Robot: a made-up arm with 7 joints.
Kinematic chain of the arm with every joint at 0, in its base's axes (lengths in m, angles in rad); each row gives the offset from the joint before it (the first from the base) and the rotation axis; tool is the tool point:
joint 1: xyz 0 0 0.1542 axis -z
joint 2: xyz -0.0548 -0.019 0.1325 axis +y
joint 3: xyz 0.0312 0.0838 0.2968 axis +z
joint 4: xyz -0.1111 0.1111 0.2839 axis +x
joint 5: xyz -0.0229 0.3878 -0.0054 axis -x
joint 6: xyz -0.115 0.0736 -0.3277 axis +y
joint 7: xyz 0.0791 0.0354 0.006 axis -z
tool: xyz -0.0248 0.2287 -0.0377
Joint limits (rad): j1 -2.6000..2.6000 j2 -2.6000..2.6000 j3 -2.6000..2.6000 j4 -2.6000..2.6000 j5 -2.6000..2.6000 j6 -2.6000..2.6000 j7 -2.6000..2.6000
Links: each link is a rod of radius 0.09 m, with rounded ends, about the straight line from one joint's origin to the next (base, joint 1, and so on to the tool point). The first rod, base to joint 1, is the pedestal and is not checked.
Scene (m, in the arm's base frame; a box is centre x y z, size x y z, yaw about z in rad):
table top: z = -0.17
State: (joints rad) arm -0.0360 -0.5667 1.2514 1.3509 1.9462 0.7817 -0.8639
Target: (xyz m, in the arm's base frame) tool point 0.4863 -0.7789 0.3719
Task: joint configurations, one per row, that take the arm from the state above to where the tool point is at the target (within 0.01 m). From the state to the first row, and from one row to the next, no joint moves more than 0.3 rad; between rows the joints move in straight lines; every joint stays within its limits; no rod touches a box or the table.
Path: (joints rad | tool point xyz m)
1: -0.3180 -0.6430 1.3343 1.3668 1.8419 0.7746 -0.8621 | -0.5800 -0.4115 0.5775
2: -0.5999 -0.7193 1.4173 1.3826 1.7377 0.7675 -0.8603 | -0.4604 -0.5971 0.5317
3: -0.8819 -0.7957 1.5002 1.3985 1.6334 0.7604 -0.8586 | -0.2774 -0.7462 0.4875
4: -1.1638 -0.8720 1.5831 1.4144 1.5291 0.7533 -0.8568 | -0.0438 -0.8363 0.4458
5: -1.4458 -0.9483 1.6660 1.4302 1.4248 0.7462 -0.8550 | 0.2197 -0.8502 0.4070
6: -1.7277 -1.0246 1.7490 1.4461 1.3206 0.7391 -0.8532 | 0.4863 -0.7789 0.3719

